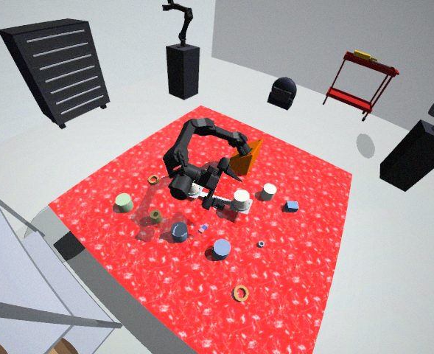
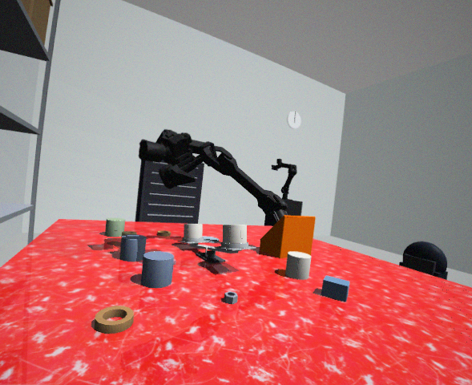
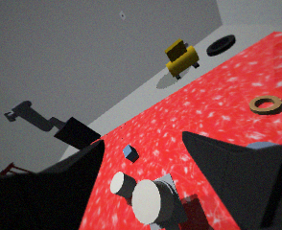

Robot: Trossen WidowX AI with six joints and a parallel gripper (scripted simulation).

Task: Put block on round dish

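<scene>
The grey-green block is 26 cm to the right of my gripper tip, 24 cm below it and 6 cm behind it. From my gripper tip the other things lie so: grey balance: 26 cm below, 13 cm to the right, 8 cm behind; balance beam: 24 cm below, 13 cm to the right, 8 cm behind; pink-blue block: 27 cm below, 8 cm to the right, 7 cm ahead.
</scene>
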